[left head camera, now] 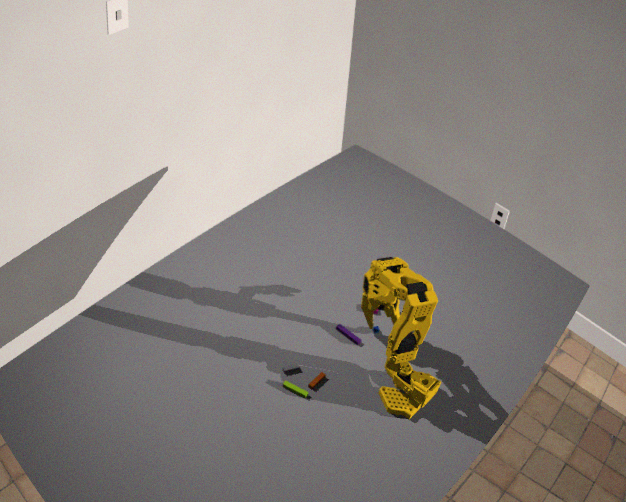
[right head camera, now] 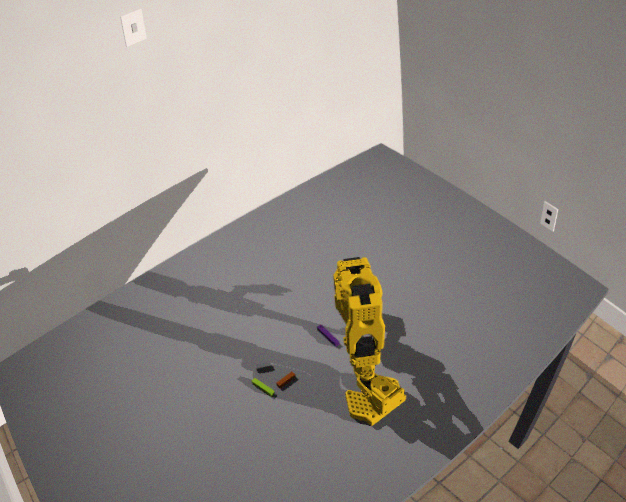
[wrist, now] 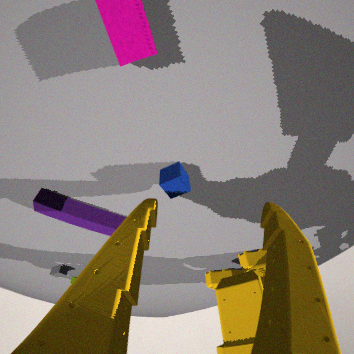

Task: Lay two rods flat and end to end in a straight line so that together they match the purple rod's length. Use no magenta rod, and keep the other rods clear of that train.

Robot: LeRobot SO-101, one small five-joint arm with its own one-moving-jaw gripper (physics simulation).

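Places are measured from the arm's base along level axes (x down, y right, z back), in metres.
Pixels of known places: end effector, tool point: point(left head camera: 372, 327) point(wrist: 156, 208); arm's base, origin of the base link: point(left head camera: 398, 390) point(right head camera: 367, 395) point(wrist: 238, 264).
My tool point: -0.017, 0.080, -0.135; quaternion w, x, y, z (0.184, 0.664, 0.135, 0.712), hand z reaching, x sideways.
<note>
For each thing: its middle in the pictures, then the offset to it from my tool point, as dx, dy, dz. Level surfaces: height alone.
- small blue block, body centre: point(wrist: 174, 179) point(left head camera: 376, 329) +0.012, +0.008, +0.005
- purple rod, body centre: point(wrist: 86, 216) point(right head camera: 328, 335) point(left head camera: 348, 334) +0.012, -0.041, -0.028
- orange rod, body centre: point(left head camera: 317, 380) point(right head camera: 285, 380) +0.012, -0.172, +0.005
- lime rod, body centre: point(left head camera: 295, 389) point(right head camera: 263, 387) +0.012, -0.216, -0.009
- black rod, body centre: point(wrist: 58, 270) point(left head camera: 290, 368) point(right head camera: 263, 366) +0.012, -0.185, -0.050
- magenta rod, body centre: point(wrist: 128, 24) point(left head camera: 375, 308) +0.012, +0.053, -0.034
- grey table, its level: dx +0.017
My gripper point(left head camera: 384, 323) point(wrist: 210, 204) is open and empty above the table; in the right head camera it is hidden behind the arm. A small blue block point(left head camera: 376, 329) point(wrist: 174, 180) lies past the left jaw's tip in the wrist view. The purple rod point(left head camera: 348, 334) point(right head camera: 328, 335) point(wrist: 82, 214) lies flat, partly behind that jaw in the wrist view. The orange rod point(left head camera: 317, 381) point(right head camera: 286, 380), the lime rod point(left head camera: 296, 389) point(right head camera: 263, 387) and the black rod point(left head camera: 292, 371) point(right head camera: 265, 369) lie apart near each other. The magenta rod point(left head camera: 376, 311) point(wrist: 127, 31) lies farther out.
The arm's yellow base point(left head camera: 399, 401) point(right head camera: 365, 405) stands on the grey table point(left head camera: 182, 418) point(right head camera: 172, 418), to the right of the orange rod in both head views. Long shadows of the arm cross the table and darken the area around the black and orange rods. Two walls border the table.
</note>
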